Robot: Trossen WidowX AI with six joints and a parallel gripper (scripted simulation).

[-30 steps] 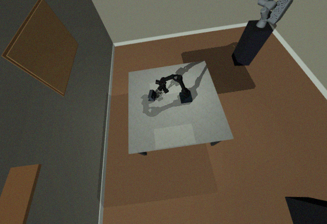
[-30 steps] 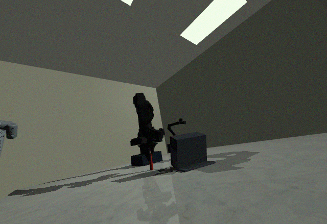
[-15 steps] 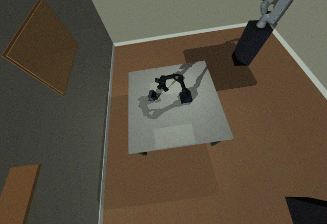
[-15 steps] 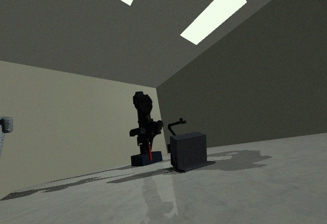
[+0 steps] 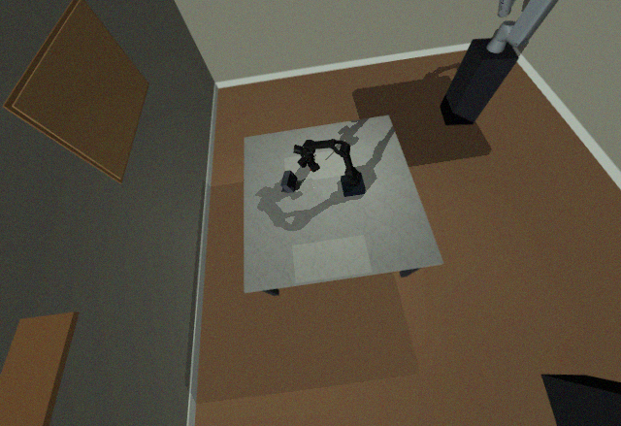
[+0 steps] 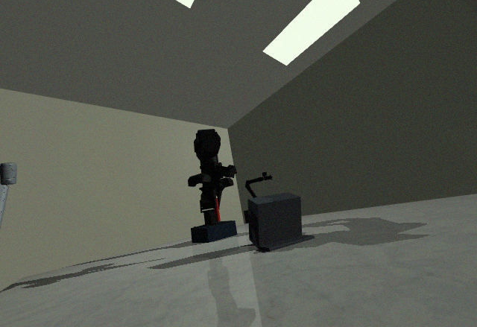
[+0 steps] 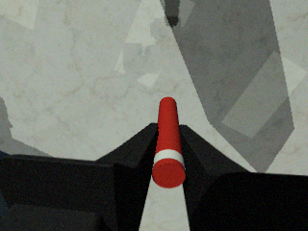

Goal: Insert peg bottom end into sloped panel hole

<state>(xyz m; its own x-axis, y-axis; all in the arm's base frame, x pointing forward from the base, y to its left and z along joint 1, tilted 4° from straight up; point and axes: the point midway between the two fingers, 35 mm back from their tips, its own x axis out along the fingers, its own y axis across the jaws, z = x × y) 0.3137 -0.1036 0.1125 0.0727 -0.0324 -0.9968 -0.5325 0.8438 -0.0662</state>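
The sloped panel is 17 cm ahead of my gripper tip, 9 cm to the left of it and 6 cm below it. From my gripper tip the other things lie so: round red peg 2 cm above; thin foot plate 19 cm ahead, 12 cm below, 8 cm to the left.
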